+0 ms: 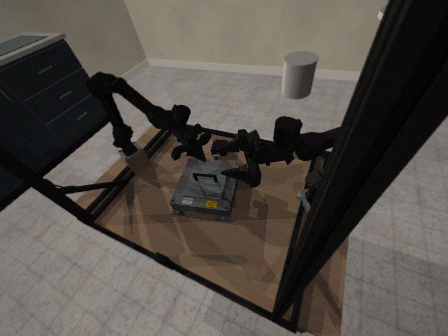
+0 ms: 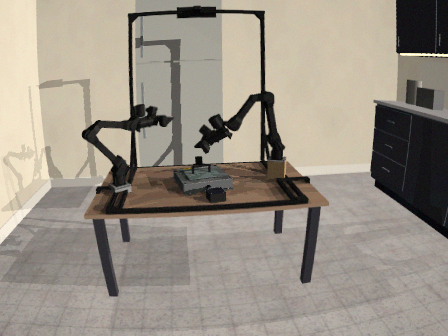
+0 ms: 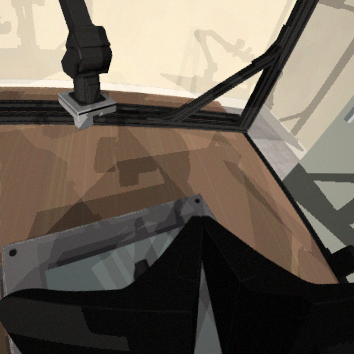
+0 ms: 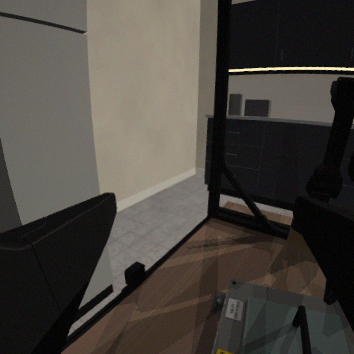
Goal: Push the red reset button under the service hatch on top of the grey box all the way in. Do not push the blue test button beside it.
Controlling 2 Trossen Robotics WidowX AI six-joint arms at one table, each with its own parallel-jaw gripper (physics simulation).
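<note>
The grey box point(image 1: 203, 200) point(image 2: 203, 183) point(image 3: 105, 225) point(image 4: 225, 316) lies in the middle of the wooden table point(image 1: 156, 233) point(image 2: 256, 187). Its service hatch point(image 1: 203, 188) point(image 3: 88, 274) point(image 4: 277, 330) lies flat and closed, with a black handle point(image 1: 205, 175) point(image 2: 201, 167) point(image 4: 301, 317) on top. The red and blue buttons are hidden. My left gripper point(image 1: 200, 156) point(image 2: 200, 147) point(image 3: 199, 223) is shut and empty; it hangs above the box's far edge, pointing down. My right gripper point(image 1: 227, 161) point(image 2: 167, 120) point(image 4: 206, 203) is open and empty, higher up beside the box.
A small dark cube point(image 1: 219, 145) point(image 2: 216, 195) sits on the table next to the box. A tan block point(image 1: 137, 161) point(image 2: 276, 168) carries the left arm's base. A black frame point(image 1: 189, 270) point(image 2: 206, 207) runs around the table edge, with tall posts point(image 1: 356, 133) point(image 2: 263, 83).
</note>
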